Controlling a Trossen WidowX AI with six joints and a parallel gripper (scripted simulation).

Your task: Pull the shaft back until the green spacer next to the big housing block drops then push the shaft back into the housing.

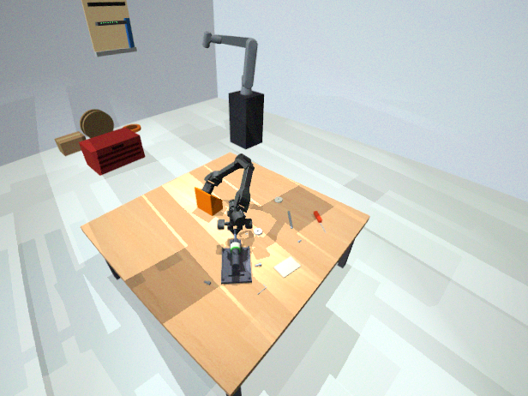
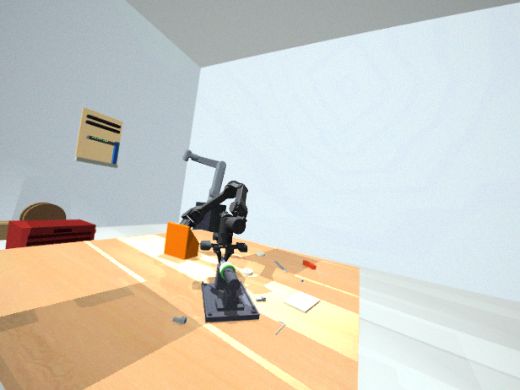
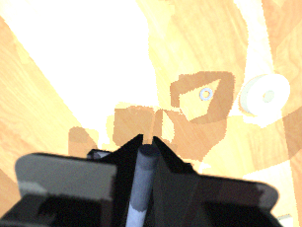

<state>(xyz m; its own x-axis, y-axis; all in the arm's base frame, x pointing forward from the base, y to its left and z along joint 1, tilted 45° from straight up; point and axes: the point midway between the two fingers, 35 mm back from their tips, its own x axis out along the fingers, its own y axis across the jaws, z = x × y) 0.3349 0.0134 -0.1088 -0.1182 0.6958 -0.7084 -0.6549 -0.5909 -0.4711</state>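
Right now my gripper tip is 5 cm to the left of the grey-blue shaft, 5 cm short of it and 3 cm below it. The rest, counted from my gripper tip: grey plate 33 cm ahead, 6 cm to the left, 4 cm below; then white disc 46 cm to the left, 7 cm behind, 4 cm below; then green spacer 11 cm ahead, 9 cm to the right, 3 cm above.
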